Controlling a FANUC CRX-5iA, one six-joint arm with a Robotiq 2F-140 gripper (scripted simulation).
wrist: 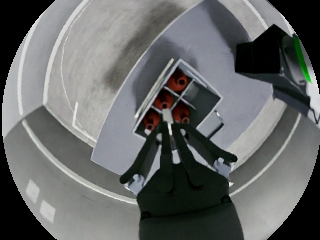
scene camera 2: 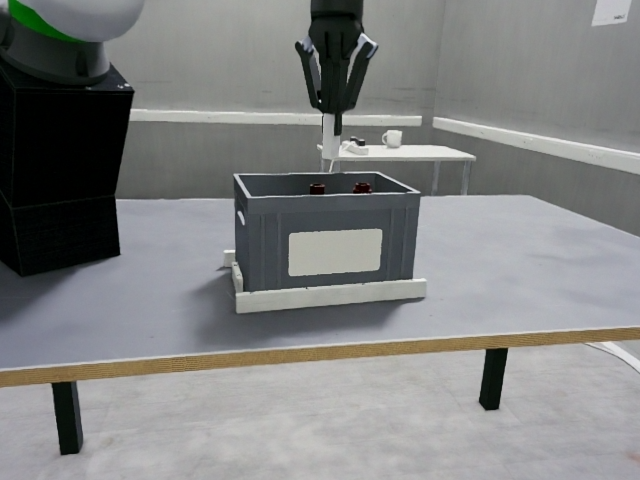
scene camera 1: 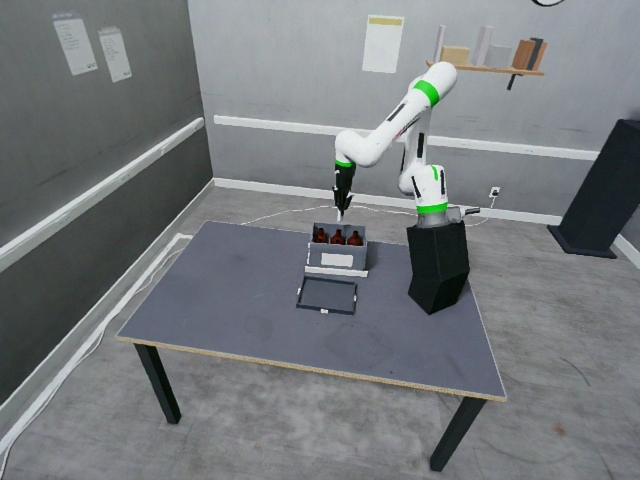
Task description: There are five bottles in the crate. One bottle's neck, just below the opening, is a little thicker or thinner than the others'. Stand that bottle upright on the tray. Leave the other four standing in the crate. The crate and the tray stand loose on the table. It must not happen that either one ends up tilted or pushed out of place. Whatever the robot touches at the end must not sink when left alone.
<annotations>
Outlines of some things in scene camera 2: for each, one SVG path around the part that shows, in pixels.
My gripper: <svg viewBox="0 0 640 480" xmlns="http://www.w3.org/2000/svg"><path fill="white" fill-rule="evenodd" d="M364 0L310 0L311 25L308 29L308 36L301 42L297 41L294 45L301 58L311 107L322 112L322 158L325 159L339 157L343 113L355 108L369 62L378 49L378 44L370 41L364 35L365 30L362 24ZM315 48L319 54L321 80L316 57L313 52ZM357 47L358 53L347 83L351 55Z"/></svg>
A grey crate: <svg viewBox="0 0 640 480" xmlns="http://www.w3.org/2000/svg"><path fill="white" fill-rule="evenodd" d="M421 192L379 172L233 174L235 262L238 262L243 277L243 292L413 279ZM310 185L325 185L325 194L310 195ZM353 188L355 188L356 183L369 183L372 193L353 194Z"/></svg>
</annotations>
